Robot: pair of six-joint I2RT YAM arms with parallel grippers.
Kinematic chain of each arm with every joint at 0, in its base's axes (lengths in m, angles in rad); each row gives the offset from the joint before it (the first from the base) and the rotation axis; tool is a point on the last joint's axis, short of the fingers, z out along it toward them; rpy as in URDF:
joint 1: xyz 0 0 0.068 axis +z
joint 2: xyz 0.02 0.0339 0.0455 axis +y
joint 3: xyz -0.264 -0.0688 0 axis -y
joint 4: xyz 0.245 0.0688 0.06 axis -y
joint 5: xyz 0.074 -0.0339 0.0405 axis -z
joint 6: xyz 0.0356 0 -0.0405 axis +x
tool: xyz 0 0 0 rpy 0 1.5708 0
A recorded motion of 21 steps. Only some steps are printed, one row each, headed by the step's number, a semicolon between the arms.
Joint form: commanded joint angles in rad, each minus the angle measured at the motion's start. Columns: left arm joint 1, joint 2, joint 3, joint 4, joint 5, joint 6; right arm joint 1, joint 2, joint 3, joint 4, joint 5, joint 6.
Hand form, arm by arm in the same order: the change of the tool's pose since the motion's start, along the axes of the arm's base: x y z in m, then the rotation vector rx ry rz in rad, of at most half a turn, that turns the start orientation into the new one. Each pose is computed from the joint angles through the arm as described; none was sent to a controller.
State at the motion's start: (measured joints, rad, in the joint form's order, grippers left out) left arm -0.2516 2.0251 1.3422 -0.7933 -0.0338 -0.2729; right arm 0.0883 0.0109 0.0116 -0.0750 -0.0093 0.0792
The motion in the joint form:
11: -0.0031 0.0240 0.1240 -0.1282 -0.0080 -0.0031; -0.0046 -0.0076 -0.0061 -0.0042 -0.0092 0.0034
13: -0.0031 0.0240 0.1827 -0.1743 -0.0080 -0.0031; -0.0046 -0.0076 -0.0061 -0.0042 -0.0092 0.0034
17: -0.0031 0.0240 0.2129 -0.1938 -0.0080 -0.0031; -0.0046 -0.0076 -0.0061 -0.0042 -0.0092 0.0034
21: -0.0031 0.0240 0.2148 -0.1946 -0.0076 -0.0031; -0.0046 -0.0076 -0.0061 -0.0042 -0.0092 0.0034
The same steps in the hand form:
11: 0.0116 -0.0039 0.0202 0.0145 0.0253 0.0006; -0.0001 -0.0002 -0.0019 0.0038 0.0031 0.0043
13: 0.0174 -0.0054 0.0344 0.0113 0.0131 0.0007; -0.0001 -0.0002 -0.0019 0.0038 0.0031 0.0043
17: 0.0205 -0.0062 0.0418 0.0086 0.0027 0.0007; -0.0001 -0.0002 -0.0019 0.0038 0.0031 0.0043
21: 0.0207 -0.0063 0.0423 0.0080 0.0017 0.0007; -0.0001 -0.0002 -0.0019 0.0038 0.0031 0.0043

